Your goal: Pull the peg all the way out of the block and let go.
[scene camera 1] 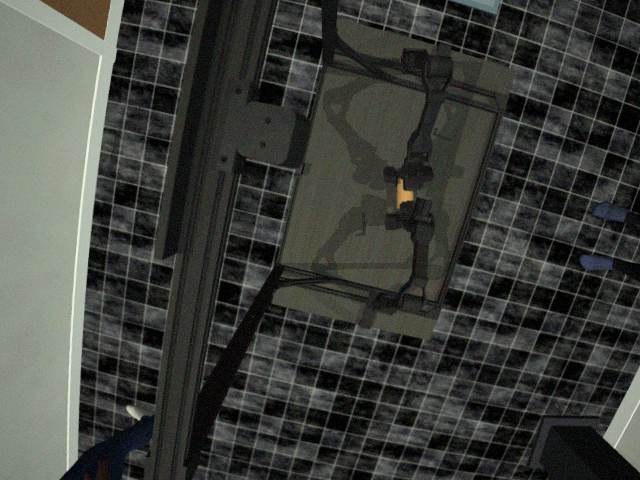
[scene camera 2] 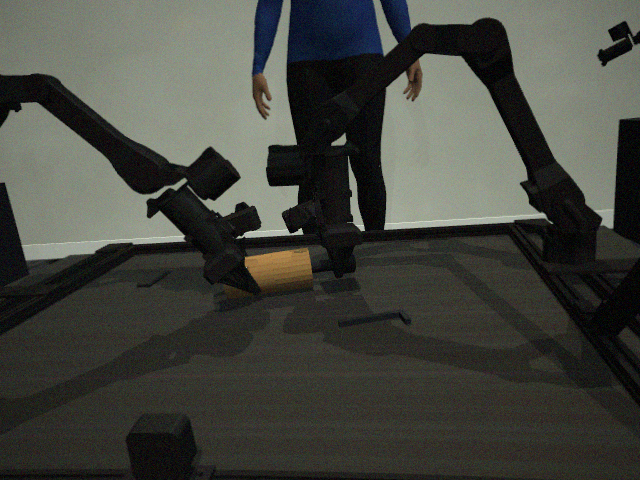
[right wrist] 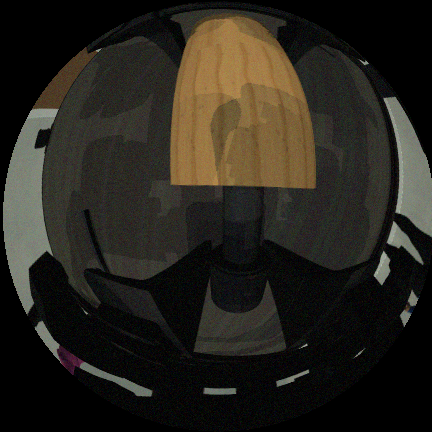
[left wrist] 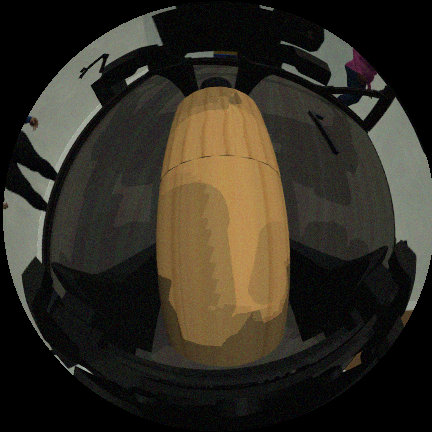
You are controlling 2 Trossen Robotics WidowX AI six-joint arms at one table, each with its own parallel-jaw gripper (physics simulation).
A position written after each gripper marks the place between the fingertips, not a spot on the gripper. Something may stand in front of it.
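Note:
The right gripper (scene camera 2: 337, 274) grips a dark peg, and with it show the left gripper (scene camera 2: 259, 286) and a wooden block (scene camera 2: 287, 270). The dark peg (right wrist: 238, 267) is visible together with the right gripper (right wrist: 236, 245), the left gripper (right wrist: 233, 71) and the wooden block (right wrist: 239, 116). The wooden block (left wrist: 222, 247) shows again, as do the left gripper (left wrist: 220, 241) and the right gripper (left wrist: 216, 110).

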